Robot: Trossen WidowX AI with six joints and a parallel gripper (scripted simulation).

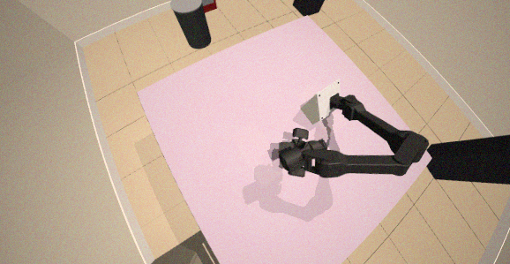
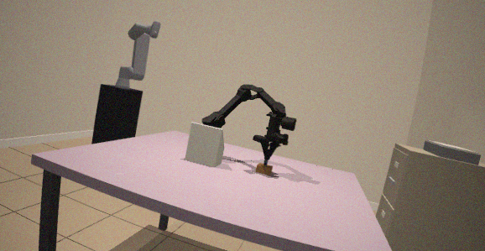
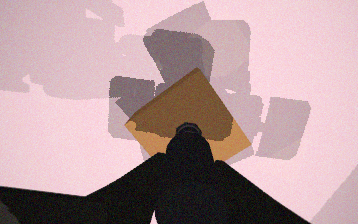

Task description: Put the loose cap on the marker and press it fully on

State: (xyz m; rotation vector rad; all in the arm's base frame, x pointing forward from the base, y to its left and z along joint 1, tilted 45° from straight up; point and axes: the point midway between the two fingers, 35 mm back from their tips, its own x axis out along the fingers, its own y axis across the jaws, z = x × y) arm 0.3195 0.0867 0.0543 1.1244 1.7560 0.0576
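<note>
My gripper tip is now 1 cm below the marker cap.
</note>
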